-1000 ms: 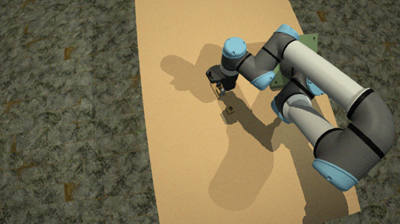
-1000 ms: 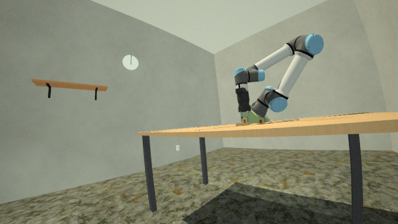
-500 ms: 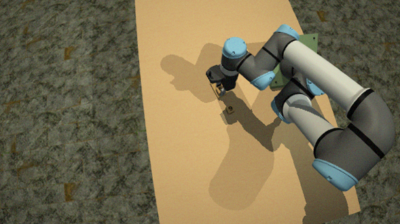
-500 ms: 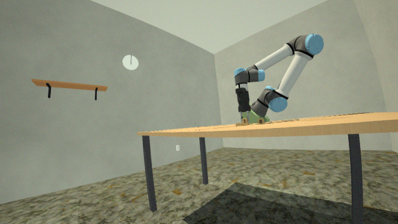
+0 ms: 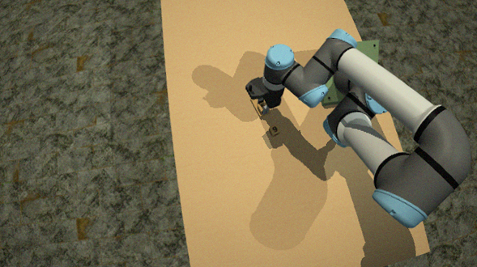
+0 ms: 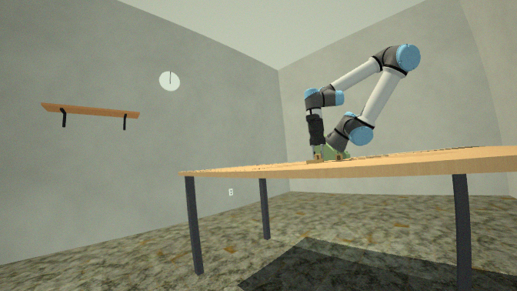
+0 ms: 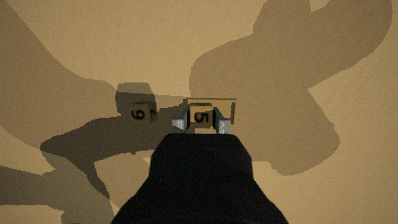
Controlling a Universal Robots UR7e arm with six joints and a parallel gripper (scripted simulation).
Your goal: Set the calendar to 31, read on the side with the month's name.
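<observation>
Now: the wooden tray 30 mm below my hand and 20 mm to the right of it.
</observation>
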